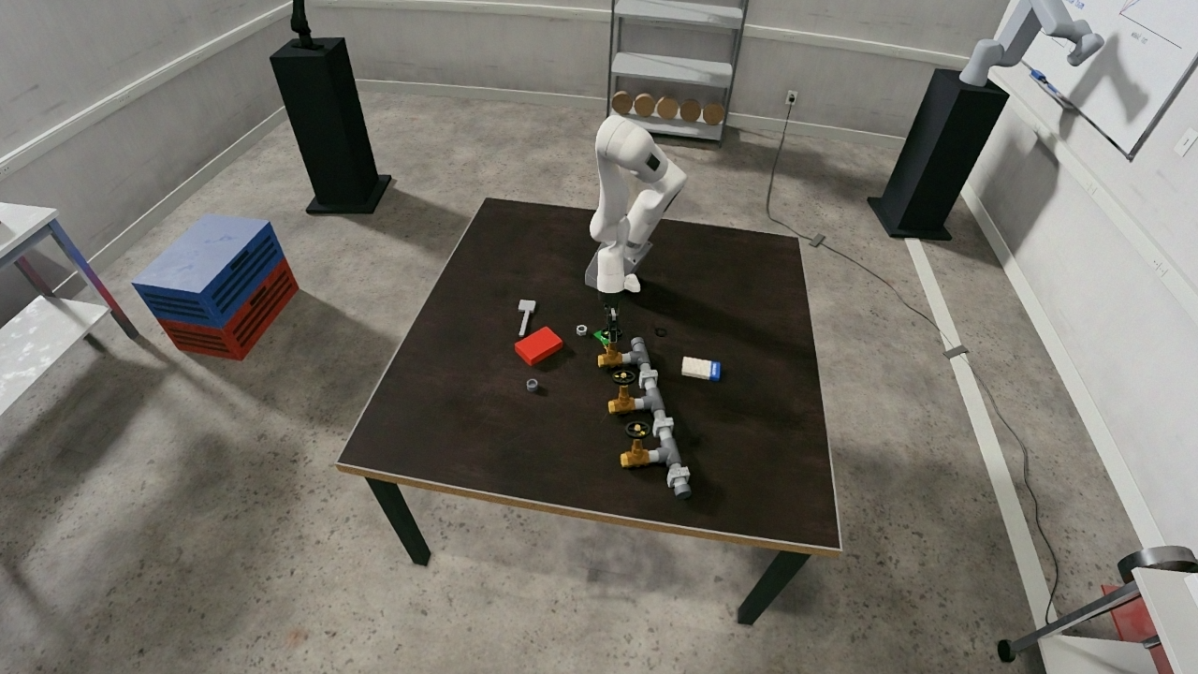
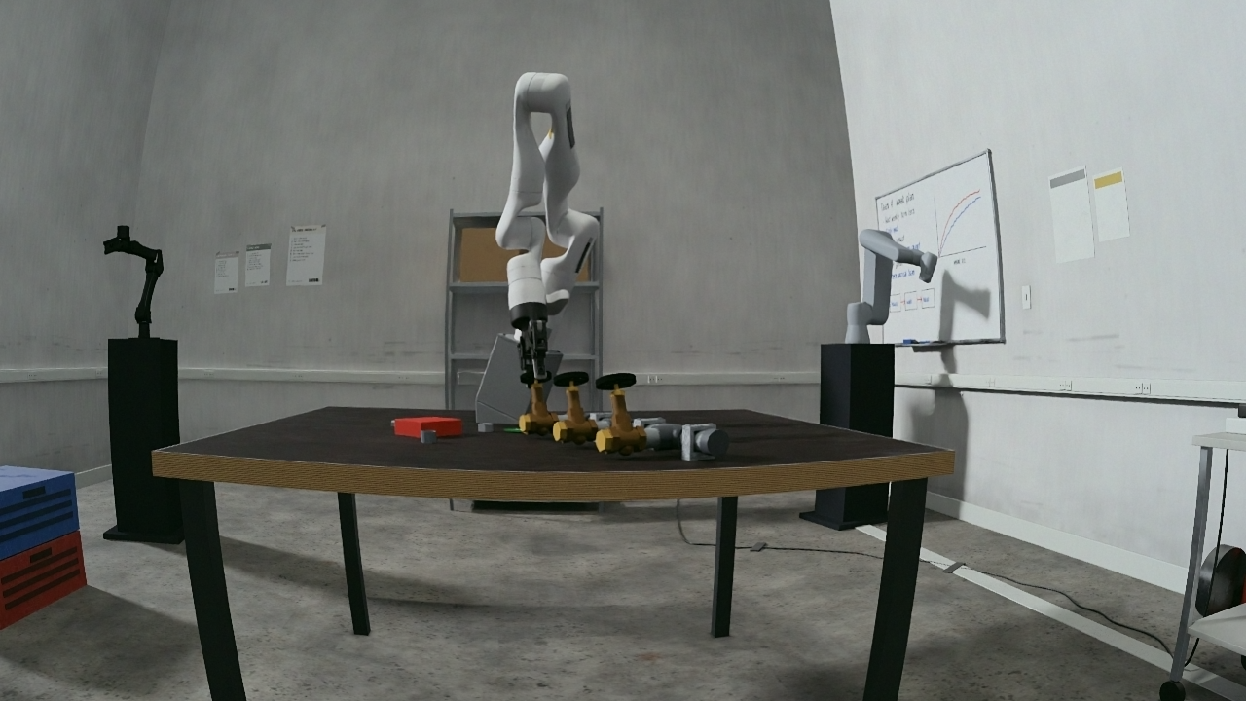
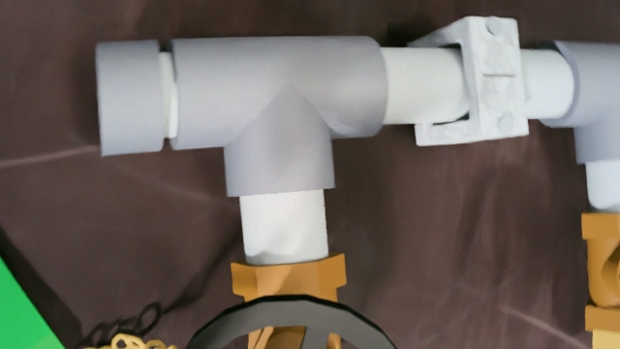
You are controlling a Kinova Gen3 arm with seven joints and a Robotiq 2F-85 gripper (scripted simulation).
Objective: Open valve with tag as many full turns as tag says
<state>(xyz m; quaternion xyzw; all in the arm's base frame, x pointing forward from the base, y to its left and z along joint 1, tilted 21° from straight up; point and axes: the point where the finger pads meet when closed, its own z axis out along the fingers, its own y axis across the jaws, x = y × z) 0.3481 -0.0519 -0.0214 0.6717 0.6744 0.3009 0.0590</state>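
My hand is 11 cm above the green tag, 9 cm past it and 2 cm to the left of it. Round my hand: white-and-blue box 27 cm to the left, 11 cm below, 4 cm ahead; then red block 22 cm to the right, 10 cm below, 3 cm behind; then small grey ring 22 cm to the right, 12 cm ahead, 11 cm below.
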